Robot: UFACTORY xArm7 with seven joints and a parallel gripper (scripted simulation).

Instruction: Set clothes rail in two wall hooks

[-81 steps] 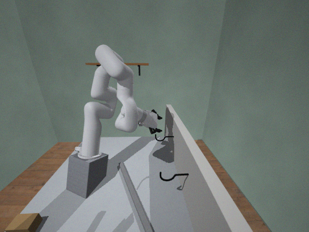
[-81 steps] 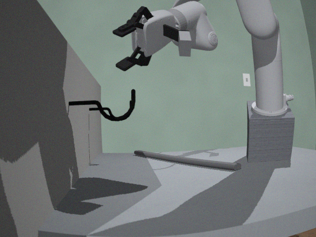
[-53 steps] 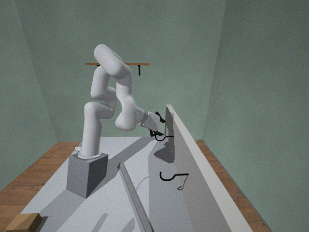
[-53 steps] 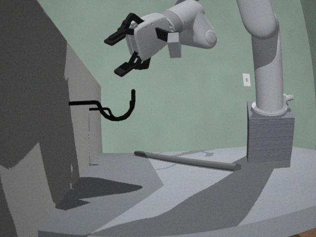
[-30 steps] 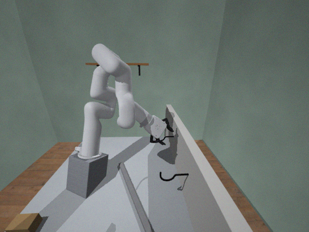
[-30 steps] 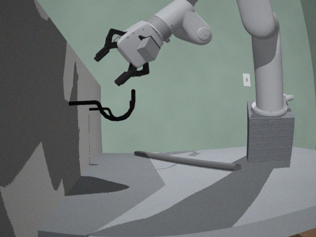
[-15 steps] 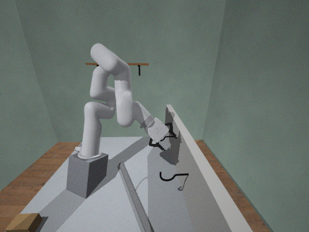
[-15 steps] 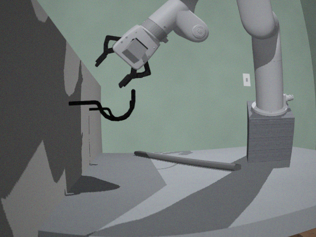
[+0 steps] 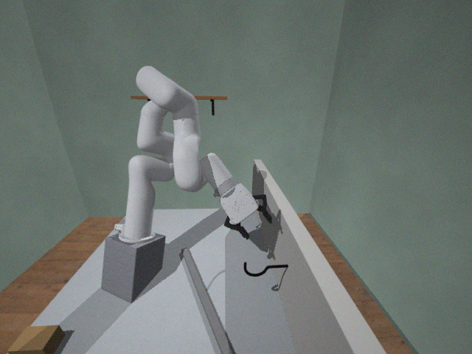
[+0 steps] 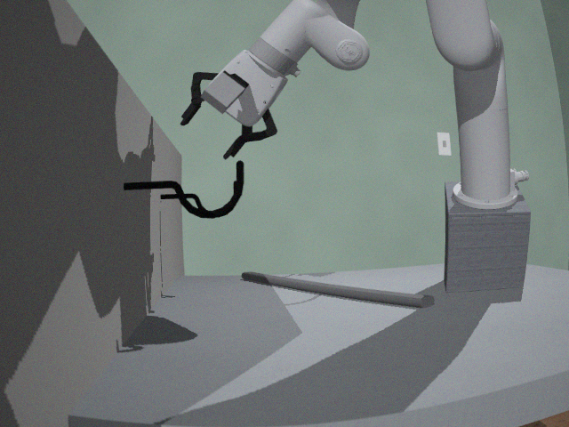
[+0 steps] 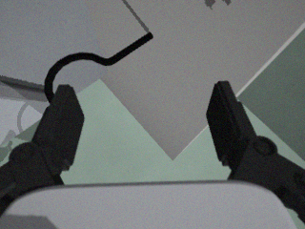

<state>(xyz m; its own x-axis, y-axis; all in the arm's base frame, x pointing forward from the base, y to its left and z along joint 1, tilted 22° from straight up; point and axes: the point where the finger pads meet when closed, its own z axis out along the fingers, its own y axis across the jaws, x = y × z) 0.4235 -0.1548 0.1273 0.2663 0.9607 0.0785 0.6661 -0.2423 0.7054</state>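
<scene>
Now: hand 180 mm past the clothes rail, 50 mm to the left of it and 250 mm above it. The rest, counted from my hand: brown box: 630 mm behind, 180 mm to the right, 240 mm below; blue object: 640 mm behind, 470 mm to the left, 240 mm below; grey wall panel: 110 mm ahead, 90 mm to the left, 490 mm below.
</scene>
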